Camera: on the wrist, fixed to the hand. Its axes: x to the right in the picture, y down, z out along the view.
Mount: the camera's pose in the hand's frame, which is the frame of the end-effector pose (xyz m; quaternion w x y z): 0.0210 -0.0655 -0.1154 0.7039 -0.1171 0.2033 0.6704
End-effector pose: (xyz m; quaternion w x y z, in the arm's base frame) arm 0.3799 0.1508 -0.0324 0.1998 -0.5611 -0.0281 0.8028
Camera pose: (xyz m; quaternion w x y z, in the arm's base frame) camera 0.4980 0.1977 -0.0760 0.4576 0.6004 -0.3030 -0.5817
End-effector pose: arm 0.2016 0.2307 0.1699 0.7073 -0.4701 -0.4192 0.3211
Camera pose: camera 0.3181 0.1798 0.2134 0.3128 -0.7600 0.1263 0.5555
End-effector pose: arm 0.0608 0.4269 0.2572 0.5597 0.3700 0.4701 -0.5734
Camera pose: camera -0.0179 0.5262 0.2126 0.7262 0.6267 0.2638 0.1019
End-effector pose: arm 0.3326 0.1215 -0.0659 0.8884 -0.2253 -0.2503 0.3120
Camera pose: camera 0.4433 0.0612 -0.1123 0.4407 -0.4939 0.1189 0.7401
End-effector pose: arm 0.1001 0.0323 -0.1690 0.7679 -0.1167 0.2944 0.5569
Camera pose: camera 0.1278 -0.0328 -0.2832 0.0937 -0.0879 0.3764 0.9175
